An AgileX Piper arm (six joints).
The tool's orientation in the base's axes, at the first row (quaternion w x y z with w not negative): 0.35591, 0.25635, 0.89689, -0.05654
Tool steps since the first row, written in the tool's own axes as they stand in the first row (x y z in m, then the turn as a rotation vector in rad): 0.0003, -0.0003, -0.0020, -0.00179, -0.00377, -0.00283; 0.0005, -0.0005, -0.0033, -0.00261, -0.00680, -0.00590; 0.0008, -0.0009, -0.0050, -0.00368, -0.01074, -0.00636; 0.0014, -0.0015, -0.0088, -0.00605, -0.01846, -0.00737; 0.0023, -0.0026, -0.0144, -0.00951, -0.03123, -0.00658; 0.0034, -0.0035, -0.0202, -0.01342, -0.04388, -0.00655; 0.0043, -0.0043, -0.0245, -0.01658, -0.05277, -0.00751; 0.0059, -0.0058, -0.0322, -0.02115, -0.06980, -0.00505; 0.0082, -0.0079, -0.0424, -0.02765, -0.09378, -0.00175
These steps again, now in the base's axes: -0.0016, 0.0004, 0.0013, -0.00251, -0.00320, 0.00298; -0.0026, 0.0007, 0.0021, -0.00539, -0.00528, 0.00556; -0.0040, 0.0010, 0.0031, -0.00698, -0.00900, 0.00629; -0.0070, 0.0018, 0.0055, -0.01000, -0.01636, 0.00800; -0.0115, 0.0028, 0.0089, -0.01378, -0.02905, 0.00869; -0.0162, 0.0041, 0.0124, -0.01768, -0.04160, 0.01025; -0.0197, 0.0051, 0.0149, -0.02077, -0.05032, 0.01235; -0.0262, 0.0066, 0.0194, -0.02497, -0.06762, 0.01220; -0.0348, 0.0087, 0.0253, -0.03095, -0.09196, 0.01215
